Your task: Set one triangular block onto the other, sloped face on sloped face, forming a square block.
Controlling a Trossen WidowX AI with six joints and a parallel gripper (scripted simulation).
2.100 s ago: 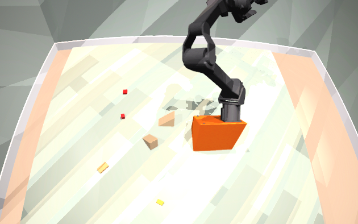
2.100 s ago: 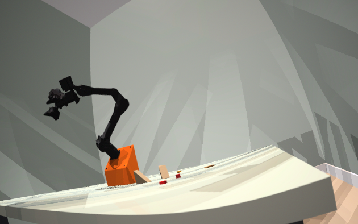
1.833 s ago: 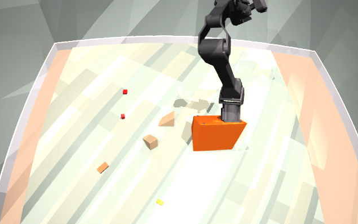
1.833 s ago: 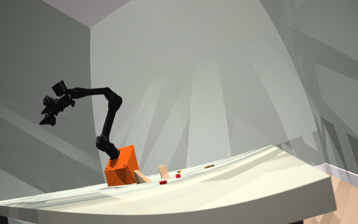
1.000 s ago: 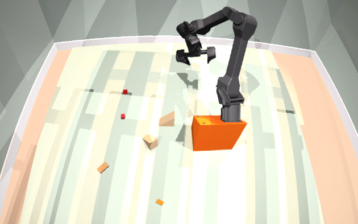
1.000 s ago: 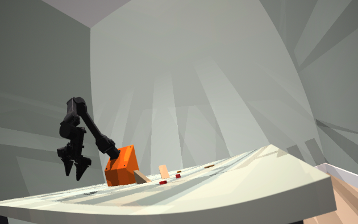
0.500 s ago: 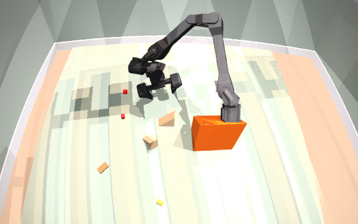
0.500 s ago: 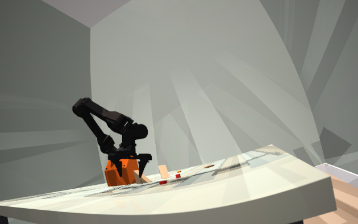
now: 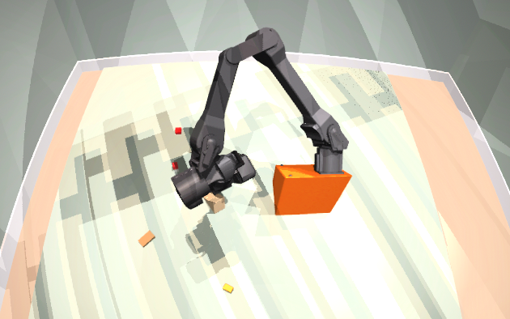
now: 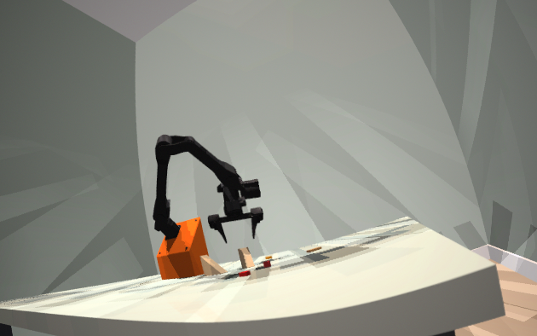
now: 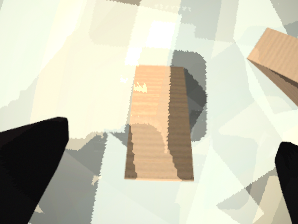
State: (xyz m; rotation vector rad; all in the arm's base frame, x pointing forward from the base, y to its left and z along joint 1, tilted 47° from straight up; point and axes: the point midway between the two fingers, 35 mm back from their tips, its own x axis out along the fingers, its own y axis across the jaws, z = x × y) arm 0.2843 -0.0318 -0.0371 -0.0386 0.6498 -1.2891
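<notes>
Now: the tan triangular block 80 mm below my gripper tip and 10 mm to the left of it. The rest, counted from my gripper tip: small red cube 130 mm to the right, 130 mm ahead, 80 mm below; small yellow piece 260 mm to the left, 90 mm below, 30 mm behind; small tan piece 200 mm ahead, 120 mm to the left, 90 mm below.
</notes>
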